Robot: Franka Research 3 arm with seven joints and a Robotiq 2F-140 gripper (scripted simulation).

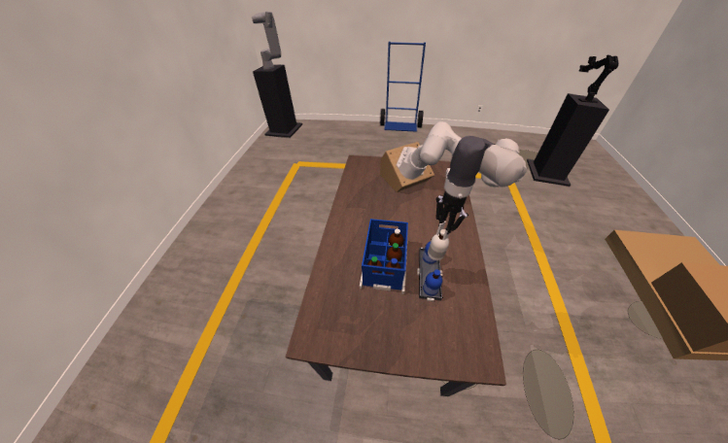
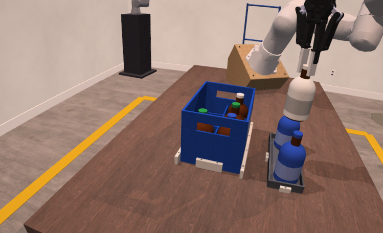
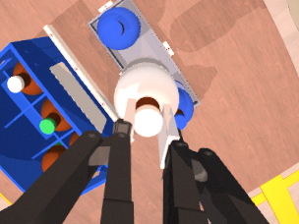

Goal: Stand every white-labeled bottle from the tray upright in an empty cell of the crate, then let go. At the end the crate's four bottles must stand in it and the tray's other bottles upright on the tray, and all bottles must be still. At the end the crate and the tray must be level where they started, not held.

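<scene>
My hand is 90 mm above the white-labeled bottle. The rest, counted from my hand: blue-labeled bottle 250 mm below, 80 mm ahead, 10 mm to the left; blue crate 250 mm below, 220 mm to the right, 10 mm behind.
</scene>
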